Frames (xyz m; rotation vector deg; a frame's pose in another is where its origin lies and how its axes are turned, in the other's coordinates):
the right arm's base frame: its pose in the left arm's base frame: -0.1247 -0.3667 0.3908 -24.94 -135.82 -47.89
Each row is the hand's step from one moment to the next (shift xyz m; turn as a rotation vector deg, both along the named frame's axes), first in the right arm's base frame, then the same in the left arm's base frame.
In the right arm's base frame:
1: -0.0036 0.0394 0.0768 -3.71 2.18 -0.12
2: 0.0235 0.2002 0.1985 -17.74 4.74 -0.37
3: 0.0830 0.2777 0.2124 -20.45 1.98 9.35
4: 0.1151 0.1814 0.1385 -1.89 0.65 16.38
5: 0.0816 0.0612 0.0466 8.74 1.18 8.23
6: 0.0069 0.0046 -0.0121 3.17 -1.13 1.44
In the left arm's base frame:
1: -0.0105 0.0793 -0.0327 3.96 1.16 -1.22
2: -0.0060 0.2822 -0.0187 16.18 1.40 -8.57
3: -0.0214 0.3558 0.0452 12.95 5.38 -17.69
4: -0.0612 0.2388 0.0674 -5.02 10.97 -11.26
5: -0.0538 0.0851 0.0493 -9.65 7.20 0.74
6: 0.0018 -0.0037 0.0141 -3.60 0.43 0.53

